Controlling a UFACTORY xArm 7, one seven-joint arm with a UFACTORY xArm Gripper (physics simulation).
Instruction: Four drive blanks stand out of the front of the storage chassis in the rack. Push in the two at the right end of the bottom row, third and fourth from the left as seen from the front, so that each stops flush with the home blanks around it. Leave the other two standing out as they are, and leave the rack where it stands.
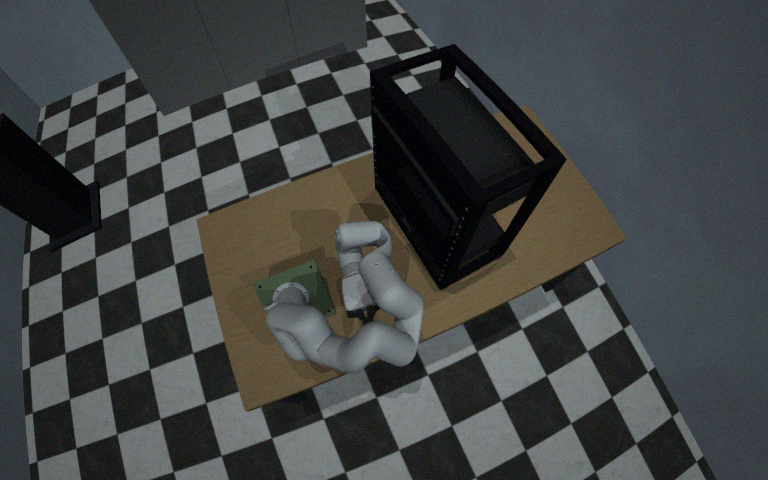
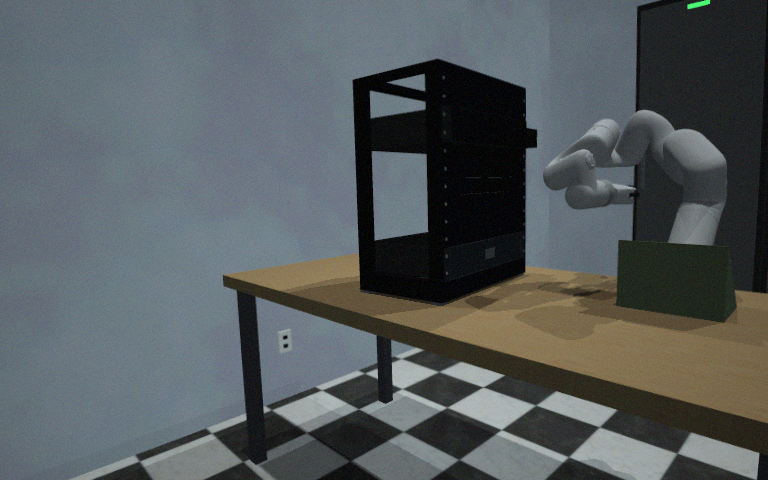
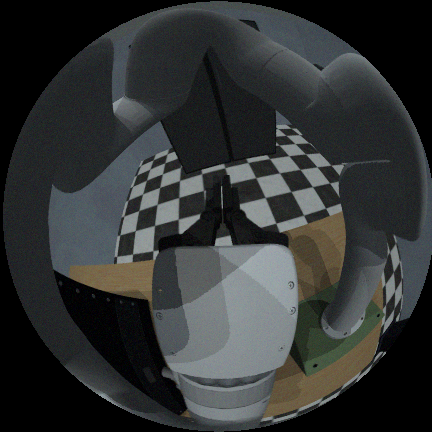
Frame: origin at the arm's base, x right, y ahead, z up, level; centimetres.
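Where they show: gripper, between the fingertips: [image 3: 220, 184]; arm's base, origin of its link: [image 1: 290, 298] [image 2: 682, 270] [image 3: 343, 316].
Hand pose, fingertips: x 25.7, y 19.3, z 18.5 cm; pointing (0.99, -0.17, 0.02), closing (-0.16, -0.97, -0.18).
Note:
Things, the pixels of their centre, and the offset from my fingertips. "pt": a spot on its surface instead. Level surfaces: height alone.
- dark block, a spot on its surface: [image 2: 531, 138] pt dx -16.1, dy +24.6, dz +16.8 cm
- wooden table, height of its surface: dz -27.7 cm
- panel with a pale label, middle of its body: [image 2: 488, 253] [image 3: 147, 374] [image 1: 408, 223] dx -33.7, dy +29.3, dz -17.1 cm
The black rack [image 1: 428, 135] [image 2: 436, 169] [image 3: 100, 325] stands upright on the table. The dark storage chassis [image 1: 464, 124] [image 2: 399, 133] sits in its upper part. A dark block [image 2: 531, 138] sticks out past the far front post at chassis height. The front is too dark to tell the single drive blanks apart or how far each stands out. My gripper [image 1: 368, 315] [image 2: 634, 194] [image 3: 220, 184] is shut and empty, in the air in front of the rack and apart from it. It is about level, with its fingers pointing away from the rack.
The arm's green base [image 1: 317, 283] [image 2: 671, 280] [image 3: 320, 350] stands on the wooden table [image 1: 243, 243] [image 2: 481, 328]. The arm's bent links loop around beside the gripper. A panel with a pale label [image 2: 470, 257] is low in the rack. A dark cabinet [image 2: 702, 67] [image 3: 240, 125] stands beyond the table.

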